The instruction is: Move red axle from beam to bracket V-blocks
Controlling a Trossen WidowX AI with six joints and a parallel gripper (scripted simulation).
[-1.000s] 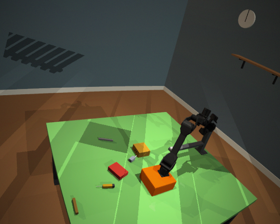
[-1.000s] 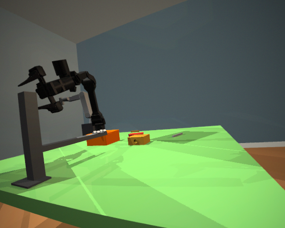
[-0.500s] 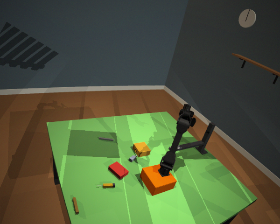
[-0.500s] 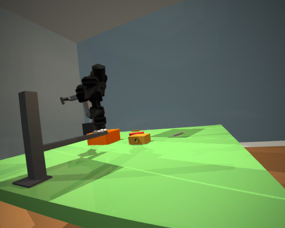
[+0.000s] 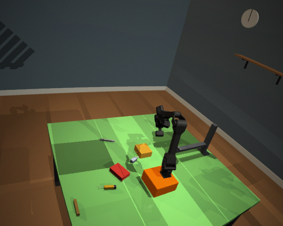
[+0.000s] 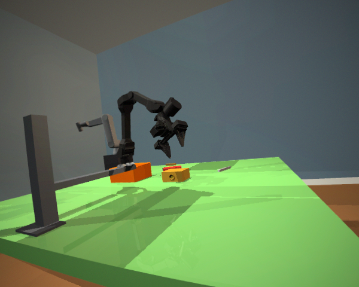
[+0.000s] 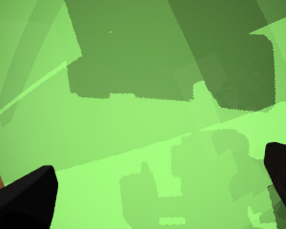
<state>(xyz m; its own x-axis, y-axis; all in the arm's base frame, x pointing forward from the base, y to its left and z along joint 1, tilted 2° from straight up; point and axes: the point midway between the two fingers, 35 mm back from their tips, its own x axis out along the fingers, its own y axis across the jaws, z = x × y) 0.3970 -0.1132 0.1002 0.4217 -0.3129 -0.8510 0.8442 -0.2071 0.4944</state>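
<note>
My gripper tip is 230 mm to the right of the grey block, 160 mm past it and 130 mm above it. From my gripper tip the other things lie so: red block (400 mm to the left, 270 mm behind, 130 mm below); then orange-yellow beam (150 mm to the left, 120 mm below, 100 mm behind); then grey rod (390 mm to the left, 140 mm below, 90 mm ahead).
</note>
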